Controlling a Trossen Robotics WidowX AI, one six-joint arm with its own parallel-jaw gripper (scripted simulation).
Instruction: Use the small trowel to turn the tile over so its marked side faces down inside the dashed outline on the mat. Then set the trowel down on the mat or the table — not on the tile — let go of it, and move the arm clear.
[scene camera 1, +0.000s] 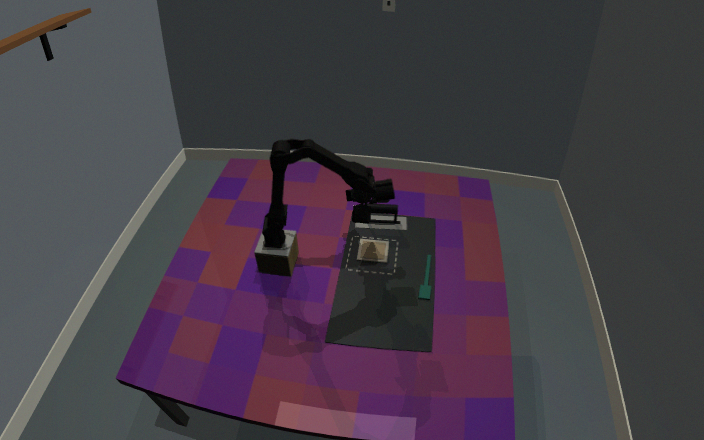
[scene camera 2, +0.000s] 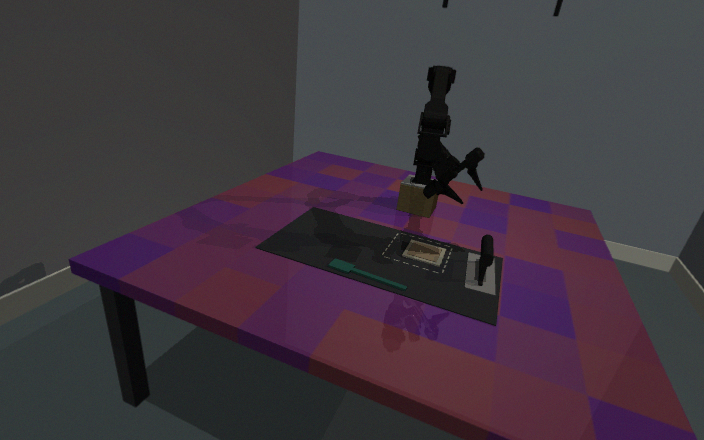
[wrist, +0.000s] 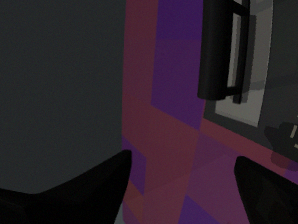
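Observation:
Scene camera 2 gives me my gripper (scene camera 2: 472, 197), which is open and holds nothing, plus a tan tile (scene camera 2: 433, 255) and a dark mat (scene camera 2: 317, 237). From scene camera 1 there's the dark mat again (scene camera 1: 378, 310). In the wrist view you'd find my gripper (wrist: 184, 160), but the tan tile is out of frame in the wrist view.

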